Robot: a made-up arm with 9 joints.
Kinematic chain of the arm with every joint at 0, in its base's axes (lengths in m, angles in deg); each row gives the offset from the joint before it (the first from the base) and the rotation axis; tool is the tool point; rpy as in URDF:
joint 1: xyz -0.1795 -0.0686 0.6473 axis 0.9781 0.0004 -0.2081
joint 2: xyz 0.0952 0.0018 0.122 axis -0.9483 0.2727 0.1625
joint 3: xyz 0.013 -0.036 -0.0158 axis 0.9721 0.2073 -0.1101
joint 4: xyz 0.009 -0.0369 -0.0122 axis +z
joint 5: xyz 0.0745 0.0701 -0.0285 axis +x
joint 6: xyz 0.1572 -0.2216 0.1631 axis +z
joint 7: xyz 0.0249 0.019 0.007 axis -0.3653 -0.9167 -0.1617
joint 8: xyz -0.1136 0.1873 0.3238 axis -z
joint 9: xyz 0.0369 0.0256 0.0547 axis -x
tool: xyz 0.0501 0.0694 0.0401 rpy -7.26 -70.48 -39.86
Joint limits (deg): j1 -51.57..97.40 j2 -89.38..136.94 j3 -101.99..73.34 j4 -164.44..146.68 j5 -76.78..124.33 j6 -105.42..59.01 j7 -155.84..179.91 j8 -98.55..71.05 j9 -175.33..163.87
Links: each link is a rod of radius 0.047 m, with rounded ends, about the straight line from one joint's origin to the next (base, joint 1, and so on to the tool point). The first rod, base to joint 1, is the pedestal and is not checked.
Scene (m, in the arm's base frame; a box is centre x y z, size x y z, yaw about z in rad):
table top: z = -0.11
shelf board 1: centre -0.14 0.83 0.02 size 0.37 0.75 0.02 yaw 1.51
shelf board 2: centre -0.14 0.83 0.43 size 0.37 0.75 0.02 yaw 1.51
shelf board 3: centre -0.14 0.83 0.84 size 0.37 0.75 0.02 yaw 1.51
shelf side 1: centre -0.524 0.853 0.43 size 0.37 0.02 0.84 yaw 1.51
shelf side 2: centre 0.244 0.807 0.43 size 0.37 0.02 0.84 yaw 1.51
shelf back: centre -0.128 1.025 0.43 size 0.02 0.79 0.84 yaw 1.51
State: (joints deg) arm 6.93 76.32 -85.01 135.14 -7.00 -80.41 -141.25 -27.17 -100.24
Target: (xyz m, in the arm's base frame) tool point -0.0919 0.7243 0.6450
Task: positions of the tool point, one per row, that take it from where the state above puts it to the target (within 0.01 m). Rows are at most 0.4 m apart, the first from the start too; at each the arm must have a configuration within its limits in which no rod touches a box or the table.
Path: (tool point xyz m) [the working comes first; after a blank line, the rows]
Joints at the target: -7.88 26.20 -29.67 110.41 -38.66 -77.23 -99.21 -50.41 -72.02
Straight joint move there: touches shelf board 2.

1: -0.1934 -0.3988 0.1743
2: -0.2178 -0.0250 0.1383
3: -0.1812 0.2989 0.3168
4: -0.1086 0.4515 0.6450
5: -0.0669 0.5500 0.6621
6: -0.0618 0.6440 0.6659
7: -0.0920 0.7243 0.6450

